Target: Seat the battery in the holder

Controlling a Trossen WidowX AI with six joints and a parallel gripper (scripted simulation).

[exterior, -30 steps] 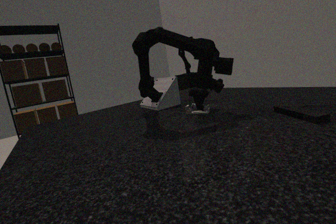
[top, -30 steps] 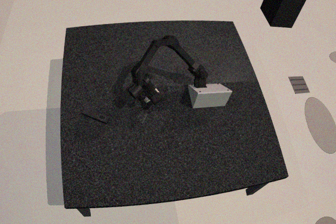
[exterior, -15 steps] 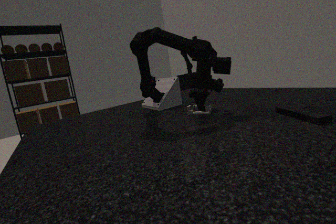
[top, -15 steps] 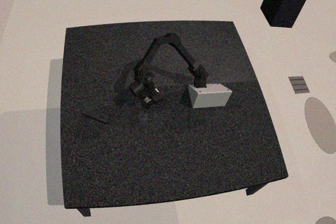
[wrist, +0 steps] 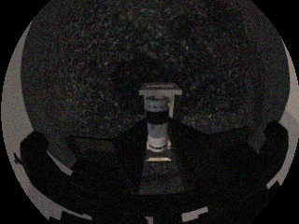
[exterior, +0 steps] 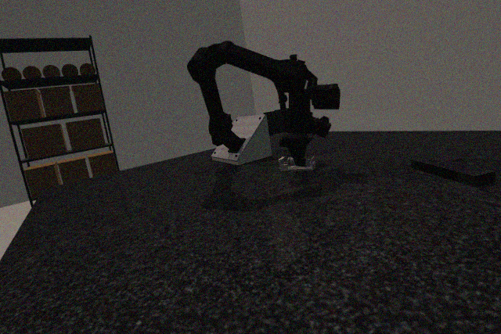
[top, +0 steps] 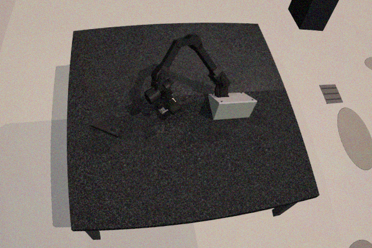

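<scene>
Now: the battery 1 cm above my gripper tip. Also, from my gripper tip: flat dark slab 33 cm ahead, 10 cm to the left.
</scene>
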